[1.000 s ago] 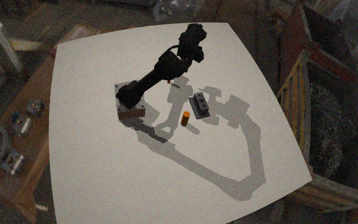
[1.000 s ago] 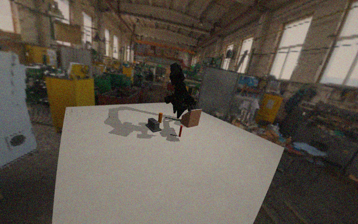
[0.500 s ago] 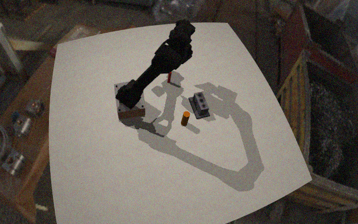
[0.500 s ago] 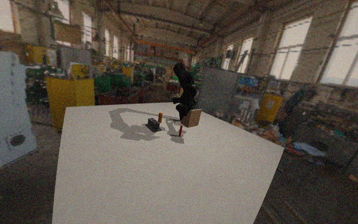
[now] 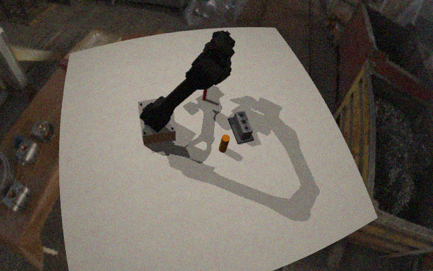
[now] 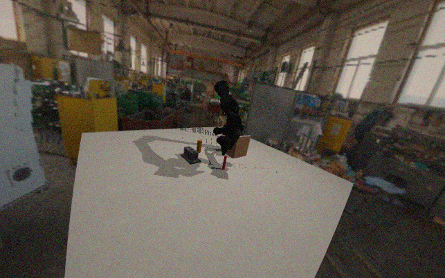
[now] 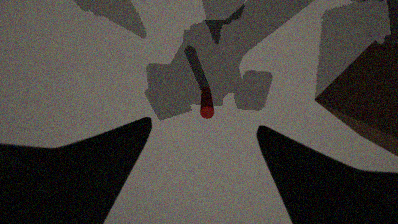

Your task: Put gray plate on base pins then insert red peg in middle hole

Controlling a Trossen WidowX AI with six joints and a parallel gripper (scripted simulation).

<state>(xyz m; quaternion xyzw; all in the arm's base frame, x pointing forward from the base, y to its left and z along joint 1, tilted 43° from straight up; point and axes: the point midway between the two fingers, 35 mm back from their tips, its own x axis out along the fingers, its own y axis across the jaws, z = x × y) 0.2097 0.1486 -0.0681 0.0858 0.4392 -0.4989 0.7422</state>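
Now: gripper tip 6 cm above the red peg. Also, from my gripper tip: orange cylinder: 24 cm to the right, 6 cm below, 4 cm ahead; then gray base: 16 cm to the right, 13 cm ahead, 10 cm below; then gray plate: 16 cm to the right, 13 cm ahead, 6 cm below.
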